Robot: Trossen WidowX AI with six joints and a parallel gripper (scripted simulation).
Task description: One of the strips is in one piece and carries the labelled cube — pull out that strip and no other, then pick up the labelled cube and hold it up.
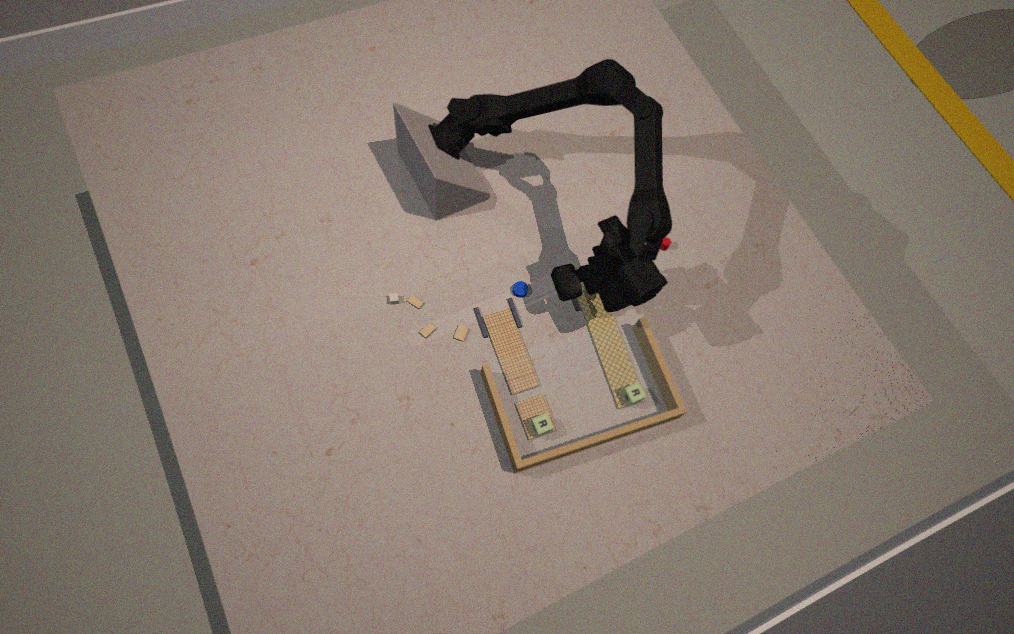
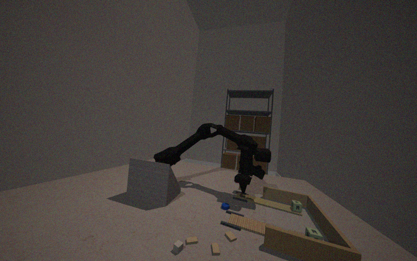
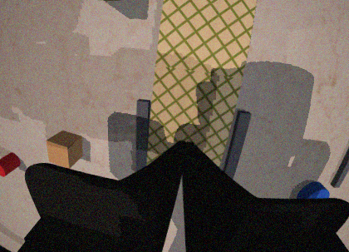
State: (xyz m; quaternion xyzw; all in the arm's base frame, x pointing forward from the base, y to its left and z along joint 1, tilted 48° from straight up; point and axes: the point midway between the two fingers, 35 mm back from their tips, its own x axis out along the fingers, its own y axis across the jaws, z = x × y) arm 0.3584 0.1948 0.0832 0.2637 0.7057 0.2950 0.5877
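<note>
The brown cube lies 9 cm to the left of my gripper tip, 2 cm behind it and 1 cm below it. From my gripper tip the other things lie so: blue disc (13 cm to the right, 5 cm behind, 1 cm below); then red cylinder (18 cm to the left, 6 cm behind, 1 cm below).
</note>
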